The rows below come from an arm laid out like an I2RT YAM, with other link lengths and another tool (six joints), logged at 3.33 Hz.
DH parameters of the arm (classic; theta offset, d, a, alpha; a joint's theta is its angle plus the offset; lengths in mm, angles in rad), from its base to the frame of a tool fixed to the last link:
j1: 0 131.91 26.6 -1.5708
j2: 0 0 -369.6 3.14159
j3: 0.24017 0 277.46 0
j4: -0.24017 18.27 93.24 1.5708
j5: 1.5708 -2.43 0 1.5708
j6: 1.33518 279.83 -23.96 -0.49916
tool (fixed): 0 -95.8 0 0
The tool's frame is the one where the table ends.
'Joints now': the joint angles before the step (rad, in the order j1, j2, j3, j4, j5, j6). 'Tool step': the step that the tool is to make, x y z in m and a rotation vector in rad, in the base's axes. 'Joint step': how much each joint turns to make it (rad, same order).
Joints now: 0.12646 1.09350 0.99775 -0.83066 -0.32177 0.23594
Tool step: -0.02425 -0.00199 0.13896 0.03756 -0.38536 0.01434
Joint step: 0.00039 -0.20217 0.14001 0.03891 -0.00266 -0.01868
